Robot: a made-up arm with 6 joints. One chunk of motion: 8 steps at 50 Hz.
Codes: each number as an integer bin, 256 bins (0 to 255) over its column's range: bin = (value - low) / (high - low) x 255, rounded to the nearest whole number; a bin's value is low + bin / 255 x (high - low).
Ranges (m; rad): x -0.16..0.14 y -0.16..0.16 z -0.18..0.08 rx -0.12..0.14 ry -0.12..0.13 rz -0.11..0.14
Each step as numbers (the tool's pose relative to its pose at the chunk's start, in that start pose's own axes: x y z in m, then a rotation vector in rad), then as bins.
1 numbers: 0.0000 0.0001 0.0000 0.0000 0.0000 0.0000
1 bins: 136 128 177 118 122 112
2 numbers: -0.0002 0.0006 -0.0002 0.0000 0.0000 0.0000
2 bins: 136 128 176 118 122 112
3 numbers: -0.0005 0.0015 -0.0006 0.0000 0.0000 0.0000
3 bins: 136 129 176 118 122 112
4 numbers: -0.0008 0.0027 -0.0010 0.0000 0.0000 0.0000
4 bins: 135 130 176 118 122 112
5 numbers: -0.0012 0.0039 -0.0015 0.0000 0.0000 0.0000
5 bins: 135 131 175 118 122 112
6 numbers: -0.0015 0.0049 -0.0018 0.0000 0.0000 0.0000
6 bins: 135 131 175 118 122 112
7 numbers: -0.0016 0.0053 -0.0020 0.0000 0.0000 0.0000
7 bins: 135 132 175 118 122 112
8 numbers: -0.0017 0.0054 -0.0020 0.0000 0.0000 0.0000
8 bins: 135 132 175 118 122 112
